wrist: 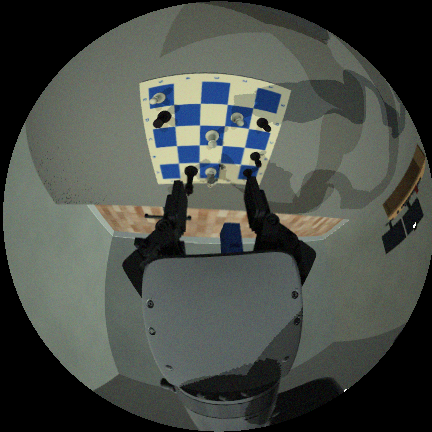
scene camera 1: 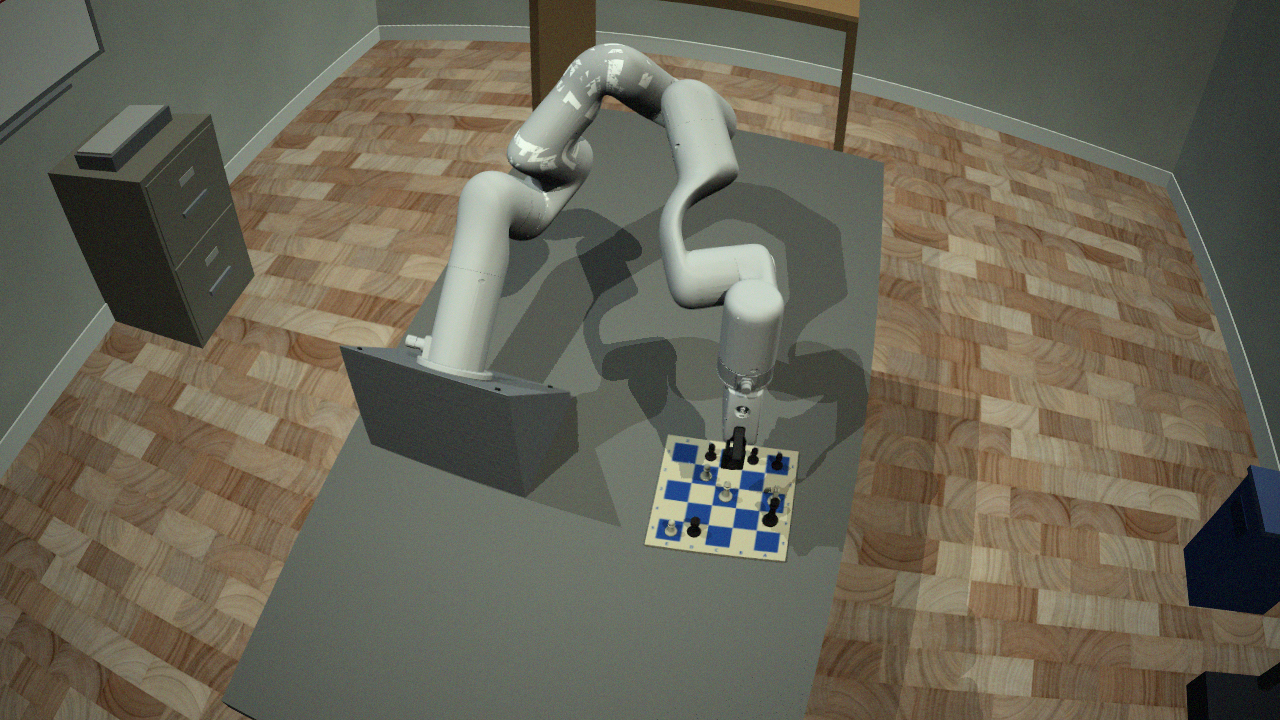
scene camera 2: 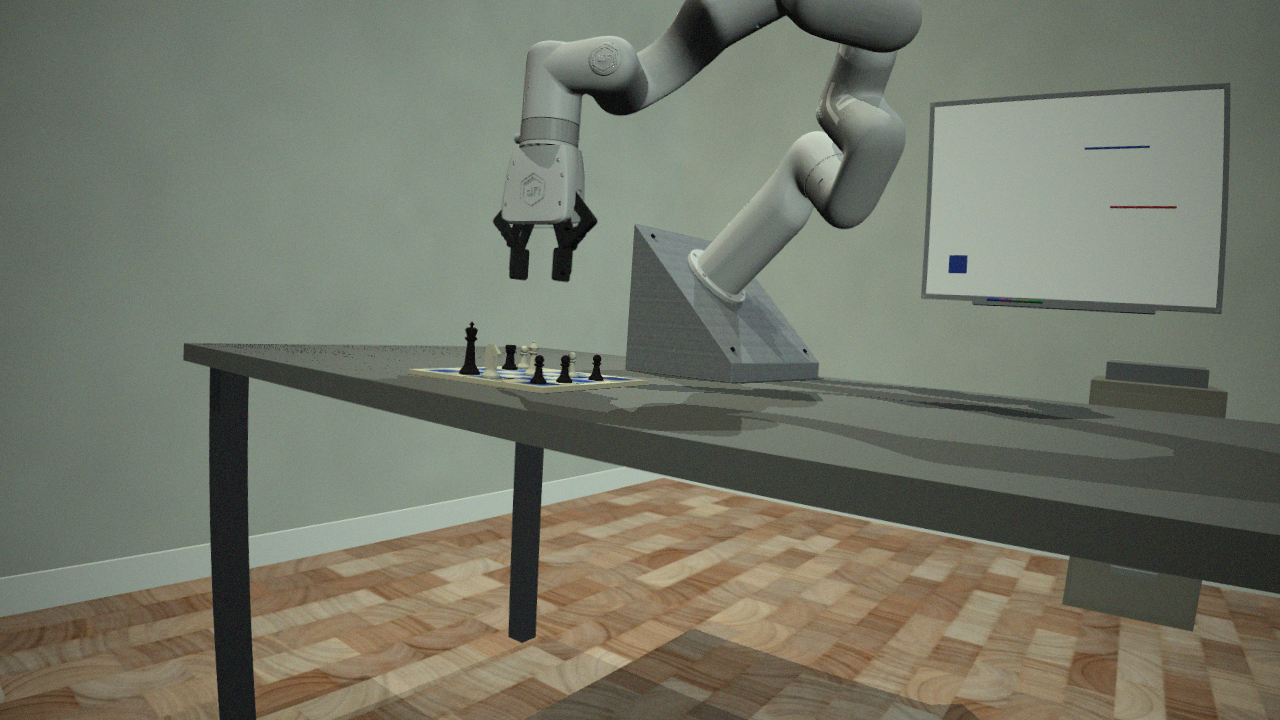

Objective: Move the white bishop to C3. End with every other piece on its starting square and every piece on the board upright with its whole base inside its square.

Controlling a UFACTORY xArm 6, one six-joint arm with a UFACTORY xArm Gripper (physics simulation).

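Places are measured from the arm's base along level axes (x back, y right, z up), in millimetres.
Where they show: gripper, fingertip midpoint: (wrist: 214,187) (scene camera 1: 732,449) (scene camera 2: 539,280); arm's base, origin of the base link: (scene camera 1: 453,371) (scene camera 2: 715,278).
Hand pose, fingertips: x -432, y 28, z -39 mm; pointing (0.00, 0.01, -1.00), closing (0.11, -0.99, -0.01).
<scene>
Each offset is from my fingertips to the top centre of the thing. "pt": to the spot under its first point.
The white bishop {dx -2, dy +1, dz -77 mm} (scene camera 1: 725,491) (scene camera 2: 533,354) (wrist: 212,136) stands upright on the centre blue square, C3, of the blue and cream chessboard {pt dx +88, dy +106, dz -121 mm} (scene camera 1: 656,542) (wrist: 146,90). Its base looks inside the square in the wrist view. My gripper (scene camera 1: 733,456) (scene camera 2: 540,265) (wrist: 214,187) is open and empty, well above the board and clear of the pieces. Its fingertips overlap the board's A edge in the wrist view. A white knight {dx -80, dy -3, dz -81 mm} (scene camera 1: 774,495) (scene camera 2: 492,360) (wrist: 210,174) stands on A3 beside the black king {dx -79, dy +35, dz -57 mm} (scene camera 1: 771,513) (scene camera 2: 469,351) (wrist: 190,172) on A4.
A black rook {dx +35, dy +76, dz -88 mm} (scene camera 1: 693,526) (wrist: 162,118) stands on D5, and white pawns {dx +70, dy +82, dz -89 mm} (scene camera 1: 671,529) (wrist: 157,98) {dx +35, dy -33, dz -89 mm} (scene camera 1: 706,472) (wrist: 237,118) on E5 and D2. Black pawns {dx +34, dy -74, dz -89 mm} (wrist: 263,124) {dx -35, dy -79, dz -89 mm} (wrist: 256,157) {dx -76, dy -75, dz -89 mm} (wrist: 248,173) stand on D1, B1 and A1. The grey arm base (scene camera 1: 456,429) (scene camera 2: 698,322) stands beyond the board.
</scene>
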